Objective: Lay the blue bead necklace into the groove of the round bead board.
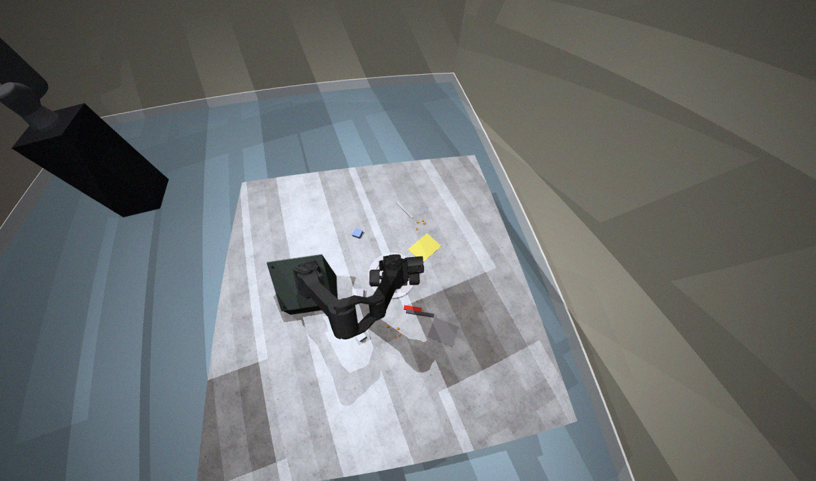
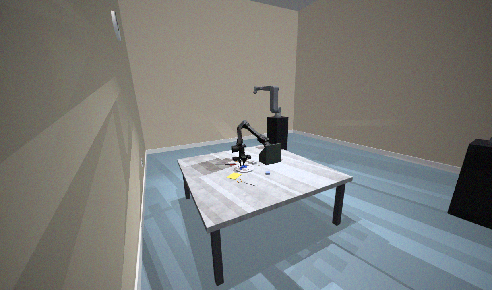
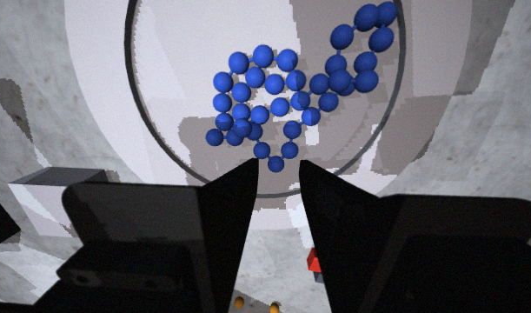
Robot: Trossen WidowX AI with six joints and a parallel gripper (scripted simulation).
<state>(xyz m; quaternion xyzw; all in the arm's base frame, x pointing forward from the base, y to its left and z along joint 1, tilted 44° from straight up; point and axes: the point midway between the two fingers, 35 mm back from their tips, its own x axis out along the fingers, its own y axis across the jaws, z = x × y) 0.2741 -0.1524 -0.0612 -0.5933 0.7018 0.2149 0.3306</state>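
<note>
My gripper tip is 5 cm to the right of the round white bead board and 1 cm above it. Round my gripper tip: cream cube: 17 cm behind, 16 cm to the right; then yellow sheet: 17 cm ahead, 14 cm to the left, 2 cm below; then grey tool: 6 cm ahead, 12 cm to the right, 1 cm below.
</note>
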